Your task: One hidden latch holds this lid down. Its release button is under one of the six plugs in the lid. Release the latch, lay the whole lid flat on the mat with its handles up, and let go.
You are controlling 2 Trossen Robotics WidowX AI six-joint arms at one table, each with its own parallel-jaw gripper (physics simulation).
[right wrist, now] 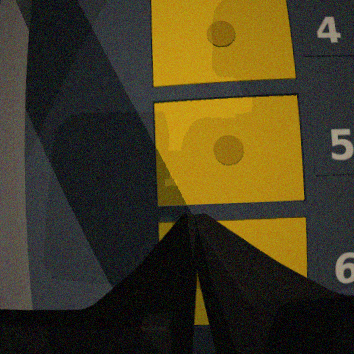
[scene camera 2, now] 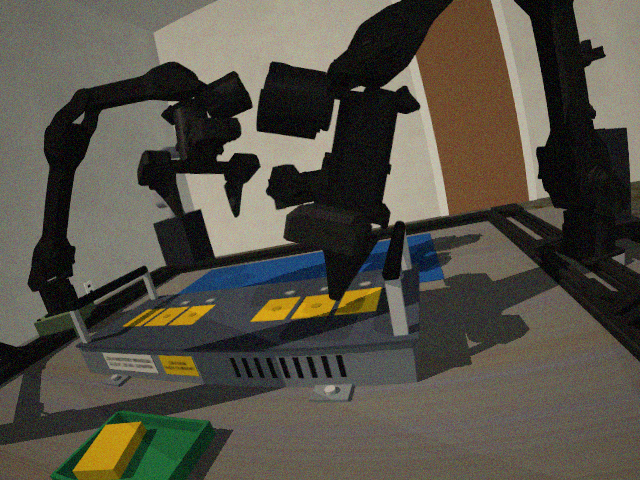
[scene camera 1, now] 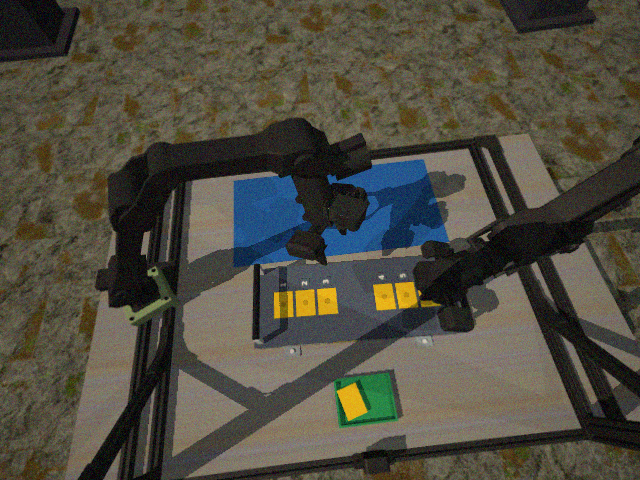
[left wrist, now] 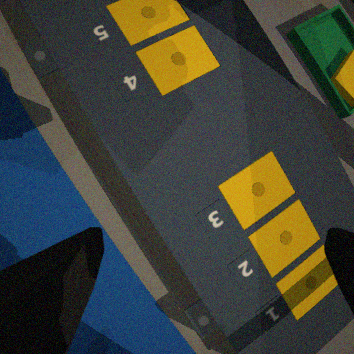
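Where they show: left gripper, fingertip midpoint: (scene camera 2: 210, 218) (scene camera 1: 334, 249) (left wrist: 215, 239); right gripper, fingertip midpoint: (right wrist: 193, 225) (scene camera 2: 334, 299) (scene camera 1: 421, 299); left arm's base at its link origin: (scene camera 2: 63, 309) (scene camera 1: 143, 294); right arm's base at its link origin: (scene camera 2: 590, 252).
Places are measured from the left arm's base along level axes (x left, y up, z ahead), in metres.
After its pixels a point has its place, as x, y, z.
The grey lid (scene camera 1: 356, 315) @(-0.316, -0.004, 0.380) (scene camera 2: 227, 330) @(-0.339, -0.004, 0.398) (left wrist: 175, 150) @(-0.246, -0.004, 0.422) lies level, handles up, beside the blue mat (scene camera 1: 258, 206) @(0.087, -0.051, 0.341) (scene camera 2: 222, 279) @(0.073, -0.051, 0.360) (left wrist: 30, 175) @(-0.169, -0.051, 0.524). Yellow plugs 1 (scene camera 1: 283, 304) @(-0.203, -0.004, 0.258), 2 (scene camera 1: 305, 302) @(-0.228, -0.003, 0.301), 3 (scene camera 1: 327, 301) @(-0.254, -0.004, 0.344), 4 (scene camera 1: 384, 296) @(-0.316, -0.003, 0.458) and 5 (scene camera 1: 406, 295) @(-0.342, -0.004, 0.501) (right wrist: 230, 150) @(-0.341, -0.004, 0.502) sit in it. Plug 6 (scene camera 2: 360, 302) @(-0.374, -0.003, 0.544) (right wrist: 285, 240) @(-0.341, -0.004, 0.544) is partly hidden by the right fingers. My right gripper (scene camera 2: 336, 297) @(-0.368, 0.007, 0.519) (right wrist: 193, 225) @(-0.368, 0.007, 0.519) is shut and empty, its tips low over the lid near the gap between plugs 5 and 6. My left gripper (scene camera 1: 333, 246) @(-0.197, 0.110, 0.402) (scene camera 2: 207, 214) @(-0.197, 0.110, 0.402) (left wrist: 215, 239) @(-0.197, 0.110, 0.402) is open and empty, high above the mat's lid-side edge.
A green tray (scene camera 1: 394, 397) @(-0.490, -0.036, 0.349) (scene camera 2: 193, 421) @(-0.444, -0.036, 0.356) in front of the lid holds a yellow block (scene camera 1: 352, 401) @(-0.450, -0.036, 0.274) (scene camera 2: 108, 449) @(-0.455, -0.036, 0.275). The lid's handles (scene camera 2: 113, 285) @(-0.183, 0.053, 0.219) (scene camera 2: 395, 248) @(-0.422, 0.058, 0.573) stand upright at its ends. Small metal tabs (scene camera 1: 293, 351) @(-0.296, -0.045, 0.222) (scene camera 1: 424, 341) @(-0.442, -0.045, 0.479) lie along its front edge. Dark rails frame the table.
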